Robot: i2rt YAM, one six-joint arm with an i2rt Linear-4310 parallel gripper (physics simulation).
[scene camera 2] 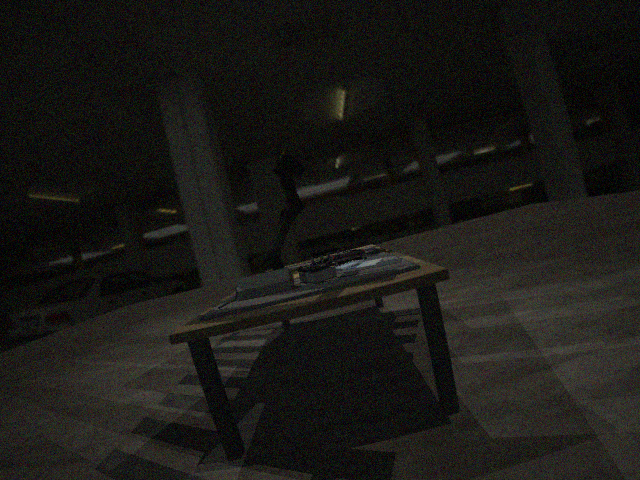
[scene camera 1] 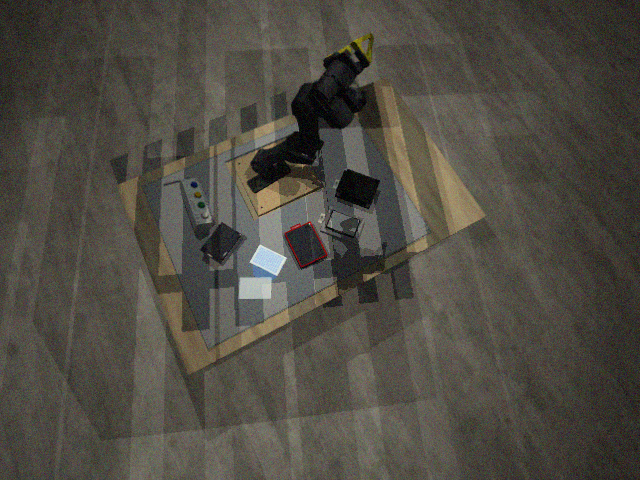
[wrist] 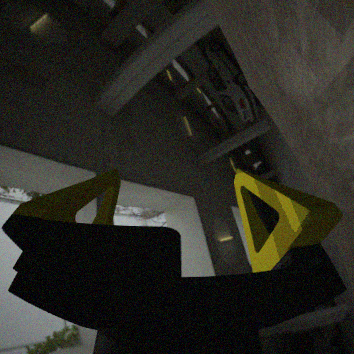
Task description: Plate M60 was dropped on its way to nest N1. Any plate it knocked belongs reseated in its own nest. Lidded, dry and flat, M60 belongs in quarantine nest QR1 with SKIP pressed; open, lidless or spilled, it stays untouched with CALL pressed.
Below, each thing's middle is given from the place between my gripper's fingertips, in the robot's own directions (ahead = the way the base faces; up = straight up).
Labels:
The red-framed dark plate (scene camera 1: 305, 243) lies 24 cm ahead of my hand, 33 cm to the right of it and 61 cm below it.

